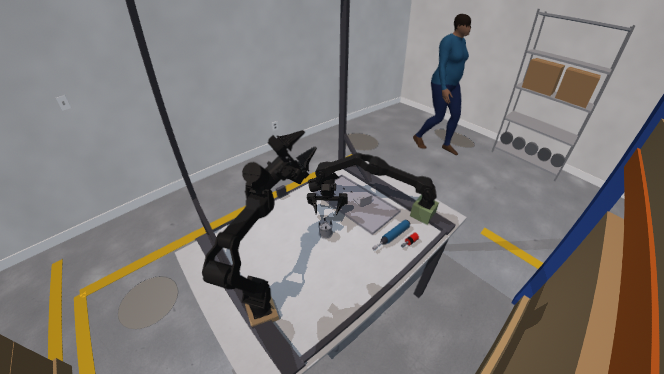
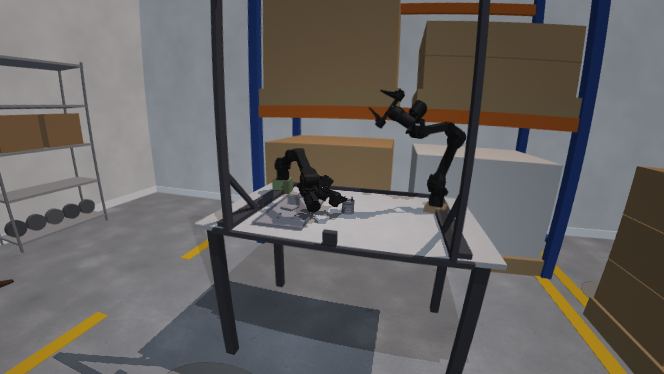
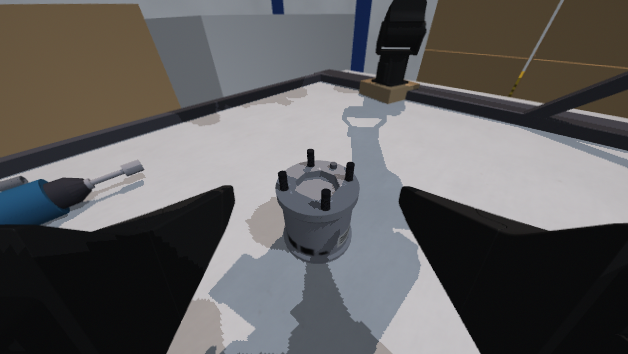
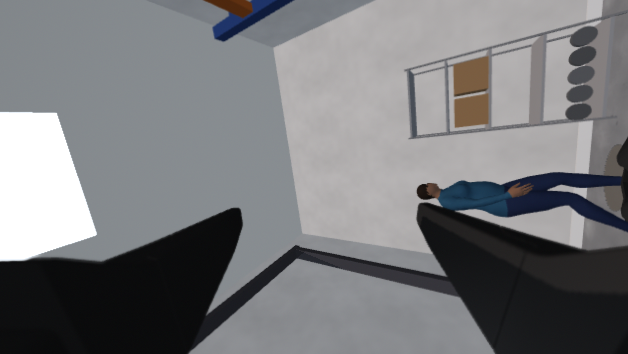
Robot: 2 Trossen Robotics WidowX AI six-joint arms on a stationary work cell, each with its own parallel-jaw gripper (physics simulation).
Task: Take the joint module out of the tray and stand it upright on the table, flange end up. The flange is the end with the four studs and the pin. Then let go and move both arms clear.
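Places are measured from the left arm's base along level axes (x down, y ahead, z right), in metres.
Where they show: left gripper, between the fingertips: [image 1: 326,214] [image 2: 341,196] [image 3: 318,194]; right gripper, between the fingertips: [image 1: 310,139] [image 2: 374,98] [image 4: 328,213]; left arm's base, origin of its link: [image 1: 426,203] [image 2: 282,178]; right arm's base, origin of its link: [image 1: 260,308] [image 2: 436,204] [image 3: 389,82].
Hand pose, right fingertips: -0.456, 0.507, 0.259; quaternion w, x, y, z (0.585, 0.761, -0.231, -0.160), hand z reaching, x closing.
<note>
Each offset is from my right fingertips to the centre of the thing, as dx, dy, dz. Level surfaces: height alone.
The grey joint module @[+0.496, -0.101, +0.037] [image 1: 325,230] [image 2: 348,206] [image 3: 318,220] stands upright on the white table @[dx +0.533] [image 1: 280,235] [image 2: 400,235] [image 3: 240,135], its flange end with four black studs and a small pin facing up. My left gripper [image 1: 328,214] [image 3: 318,194] is open and empty; its fingertips are apart from the module, back toward the tray. The tray [image 1: 372,230] [image 2: 265,223] lies flat beside the left arm, with a small grey block on it. My right gripper [image 1: 311,141] [image 2: 375,101] [image 4: 328,213] is open and empty, raised high above the table.
A blue screwdriver-like tool @[+0.513, -0.272, -0.209] [image 1: 396,231] [image 3: 25,202] and a red and black tool @[+0.516, -0.293, -0.290] [image 1: 411,239] lie near the tray. Dark frame posts [image 1: 343,75] [image 2: 220,115] rise at the table's edges. A small dark block @[+0.502, -0.149, +0.392] [image 2: 330,237] sits on the table's edge rail. A person [image 1: 452,65] stands beyond the table.
</note>
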